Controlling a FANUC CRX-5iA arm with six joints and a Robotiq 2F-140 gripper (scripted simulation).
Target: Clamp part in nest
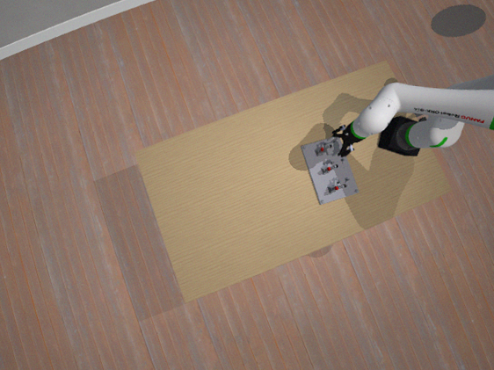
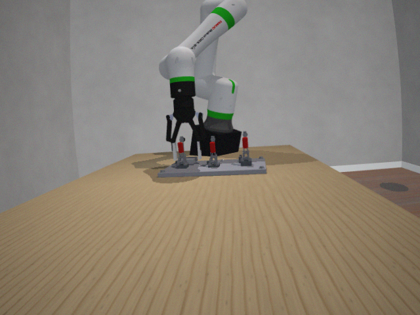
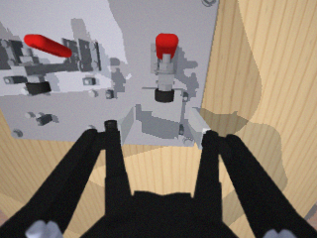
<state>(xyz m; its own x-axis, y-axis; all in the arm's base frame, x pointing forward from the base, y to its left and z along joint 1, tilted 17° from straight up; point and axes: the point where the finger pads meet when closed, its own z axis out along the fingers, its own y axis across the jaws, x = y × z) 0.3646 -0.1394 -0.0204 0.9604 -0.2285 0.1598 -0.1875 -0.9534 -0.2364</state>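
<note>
Now: the part 30 mm below my hand. Round my hand: grey fixture plate (100 mm to the left, 70 mm ahead, 50 mm below).
</note>
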